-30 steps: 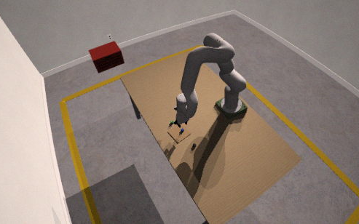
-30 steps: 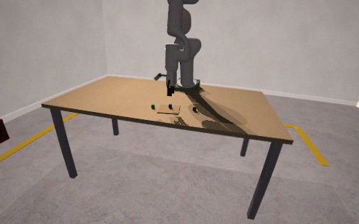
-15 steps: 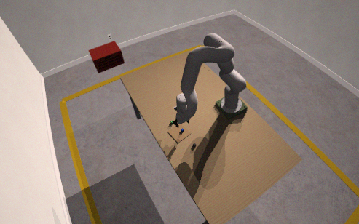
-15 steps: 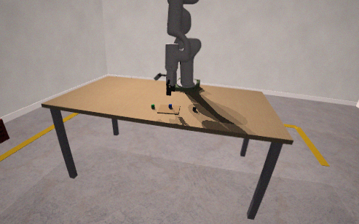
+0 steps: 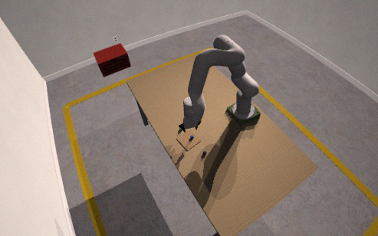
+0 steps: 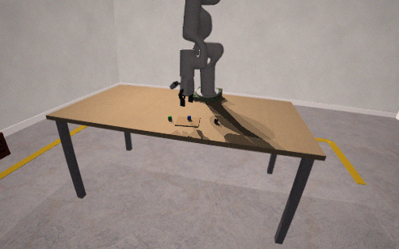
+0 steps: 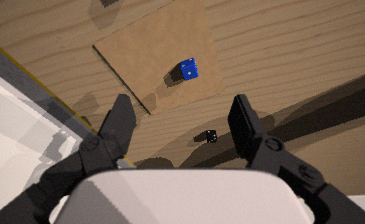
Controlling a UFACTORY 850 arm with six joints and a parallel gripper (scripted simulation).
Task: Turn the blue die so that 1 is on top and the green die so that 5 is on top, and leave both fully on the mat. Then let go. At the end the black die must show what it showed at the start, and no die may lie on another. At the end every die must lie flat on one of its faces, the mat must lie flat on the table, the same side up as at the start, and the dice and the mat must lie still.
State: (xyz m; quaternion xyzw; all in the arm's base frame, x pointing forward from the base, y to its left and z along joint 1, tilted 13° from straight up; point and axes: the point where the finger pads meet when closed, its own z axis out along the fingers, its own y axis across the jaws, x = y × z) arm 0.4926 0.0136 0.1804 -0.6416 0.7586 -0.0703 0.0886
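Now: the green die 40 mm ahead of my hand, 100 mm to the right of it and 100 mm below it. From my hand the other things lie so: mat (20 mm ahead, 20 mm to the left, 110 mm below); then black die (30 mm behind, 180 mm to the left, 100 mm below); then blue die (10 mm behind, 20 mm to the left, 100 mm below).
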